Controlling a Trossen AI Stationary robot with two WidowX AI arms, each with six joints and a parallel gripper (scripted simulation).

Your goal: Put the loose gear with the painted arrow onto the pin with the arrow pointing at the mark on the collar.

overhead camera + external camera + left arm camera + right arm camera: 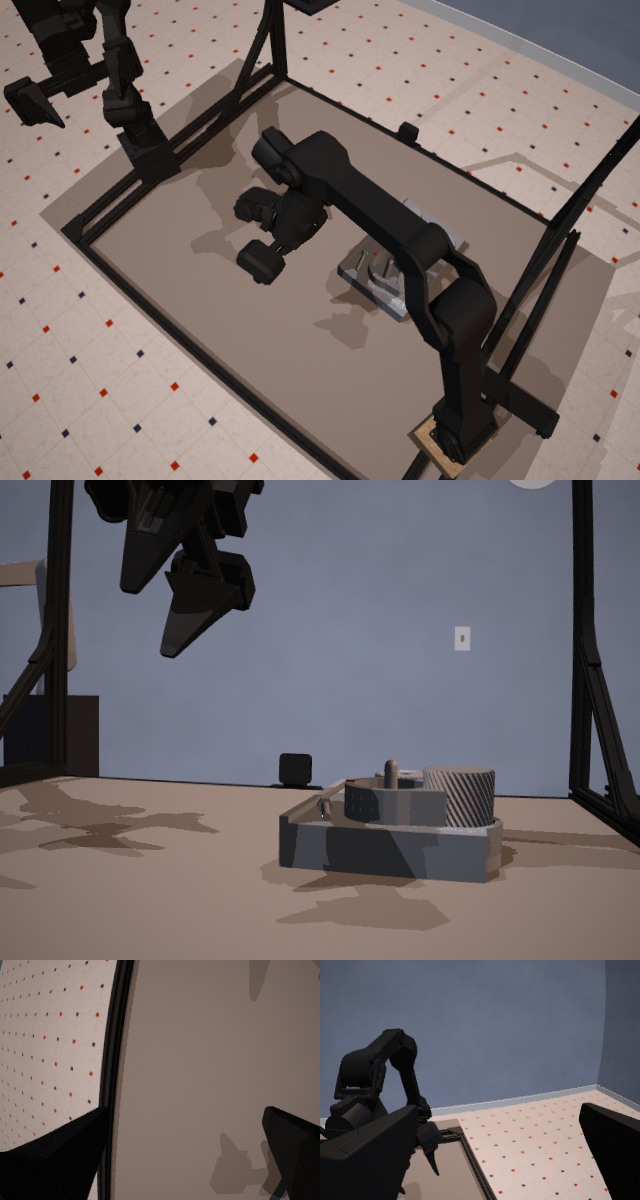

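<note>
The gear is 29 cm behind my left hand, 11 cm to the left of it and 16 cm below it. From my left hand the other things lie so: red mark (19 cm behind, 8 cm to the left, 15 cm below); then small bolt (17 cm behind, 6 cm to the left, 17 cm below); then grey collar (19 cm behind, 11 cm to the left, 16 cm below).
</note>
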